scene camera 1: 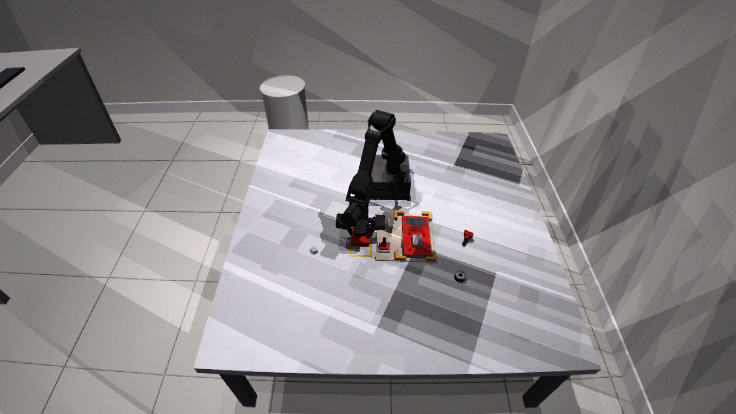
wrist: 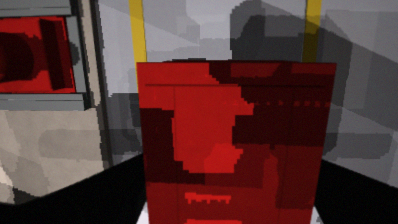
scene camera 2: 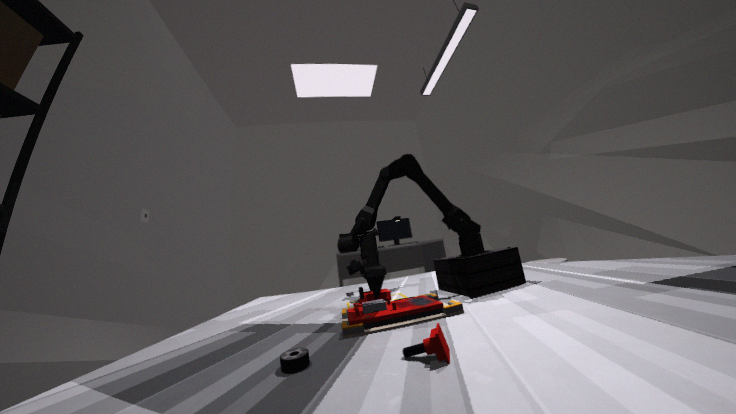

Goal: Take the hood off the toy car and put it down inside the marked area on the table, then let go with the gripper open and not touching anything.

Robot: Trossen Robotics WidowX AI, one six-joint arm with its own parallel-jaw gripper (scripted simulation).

The gripper (scene camera 2: 375, 296) holds a red hood (wrist: 216, 134).
